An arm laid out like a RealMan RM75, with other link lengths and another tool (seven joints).
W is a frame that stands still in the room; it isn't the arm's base.
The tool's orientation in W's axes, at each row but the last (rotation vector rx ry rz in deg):
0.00 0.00 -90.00
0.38 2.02 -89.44
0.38 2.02 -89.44
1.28 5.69 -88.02
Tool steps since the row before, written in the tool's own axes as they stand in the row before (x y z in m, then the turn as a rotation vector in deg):
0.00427 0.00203 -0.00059 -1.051 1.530 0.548
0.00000 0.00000 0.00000 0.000 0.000 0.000
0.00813 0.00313 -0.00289 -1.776 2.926 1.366
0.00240 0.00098 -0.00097 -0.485 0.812 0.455
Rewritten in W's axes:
0.00203 -0.00427 -0.00059 1.530 1.051 0.548
0.00000 0.00000 0.00000 0.000 0.000 0.000
0.00315 -0.00802 -0.00316 2.934 1.768 1.360
0.00100 -0.00228 -0.00120 0.818 0.477 0.452

